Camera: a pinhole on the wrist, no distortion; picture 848 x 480 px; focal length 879.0 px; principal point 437.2 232.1 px. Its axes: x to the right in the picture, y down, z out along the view. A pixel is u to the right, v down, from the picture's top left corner.
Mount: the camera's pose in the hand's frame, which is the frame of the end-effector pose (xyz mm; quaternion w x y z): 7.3 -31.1 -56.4 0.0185 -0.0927 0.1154 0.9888
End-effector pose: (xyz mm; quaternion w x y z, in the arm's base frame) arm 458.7 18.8 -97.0 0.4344 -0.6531 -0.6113 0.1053
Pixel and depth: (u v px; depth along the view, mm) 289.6 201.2 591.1
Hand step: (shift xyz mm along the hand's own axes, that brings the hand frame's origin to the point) 0.1 124.5 522.7
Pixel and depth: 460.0 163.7 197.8
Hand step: -32.3 29.8 128.3
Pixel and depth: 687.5 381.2 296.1
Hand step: -131.4 -10.1 222.2
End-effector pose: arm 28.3 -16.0 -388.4 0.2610 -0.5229 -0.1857 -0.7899
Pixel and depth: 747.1 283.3 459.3
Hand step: -235.5 51.7 358.4
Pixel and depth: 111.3 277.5 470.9
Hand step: 93.0 51.7 432.1
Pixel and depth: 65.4 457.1 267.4
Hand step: 66.5 -37.5 235.9
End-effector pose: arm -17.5 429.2 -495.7 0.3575 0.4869 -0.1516 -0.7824
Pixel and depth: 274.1 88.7 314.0
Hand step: 11.3 90.6 243.3
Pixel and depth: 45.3 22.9 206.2
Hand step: 63.5 63.0 147.0
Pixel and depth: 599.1 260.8 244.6
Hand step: -81.2 18.5 170.8
